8 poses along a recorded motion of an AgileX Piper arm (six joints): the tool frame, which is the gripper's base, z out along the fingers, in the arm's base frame.
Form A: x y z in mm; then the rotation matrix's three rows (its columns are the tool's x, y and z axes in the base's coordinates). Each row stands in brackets.
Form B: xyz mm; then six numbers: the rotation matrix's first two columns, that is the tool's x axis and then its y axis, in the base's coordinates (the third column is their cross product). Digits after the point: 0 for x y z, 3 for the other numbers. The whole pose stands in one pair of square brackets.
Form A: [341, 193, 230], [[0.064, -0.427, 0.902], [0.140, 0.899, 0.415], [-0.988, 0.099, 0.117]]
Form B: [341, 193, 230, 0.064, 0.140, -0.988, -0.427, 0.899, 0.099]
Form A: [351, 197, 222], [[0.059, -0.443, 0.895], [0.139, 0.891, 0.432], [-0.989, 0.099, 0.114]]
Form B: [351, 197, 222, 0.059, 0.139, -0.989, -0.443, 0.891, 0.099]
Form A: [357, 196, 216], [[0.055, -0.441, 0.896], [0.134, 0.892, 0.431], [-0.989, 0.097, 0.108]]
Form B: [357, 196, 216, 0.055, 0.134, -0.989, -0.441, 0.892, 0.097]
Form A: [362, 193, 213], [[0.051, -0.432, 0.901], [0.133, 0.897, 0.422], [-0.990, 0.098, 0.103]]
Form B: [362, 193, 213, 0.051, 0.133, -0.990, -0.432, 0.897, 0.098]
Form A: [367, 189, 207], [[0.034, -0.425, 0.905], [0.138, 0.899, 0.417], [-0.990, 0.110, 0.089]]
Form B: [367, 189, 207, 0.034, 0.138, -0.990, -0.425, 0.899, 0.110]
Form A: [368, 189, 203], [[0.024, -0.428, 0.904], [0.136, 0.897, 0.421], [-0.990, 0.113, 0.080]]
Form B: [368, 189, 203, 0.024, 0.136, -0.990, -0.428, 0.897, 0.113]
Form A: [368, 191, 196], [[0.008, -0.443, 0.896], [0.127, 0.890, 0.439], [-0.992, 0.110, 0.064]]
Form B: [368, 191, 196, 0.008, 0.127, -0.992, -0.443, 0.890, 0.110]
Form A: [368, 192, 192], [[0.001, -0.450, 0.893], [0.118, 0.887, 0.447], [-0.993, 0.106, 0.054]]
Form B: [368, 192, 192, 0.001, 0.118, -0.993, -0.450, 0.887, 0.106]
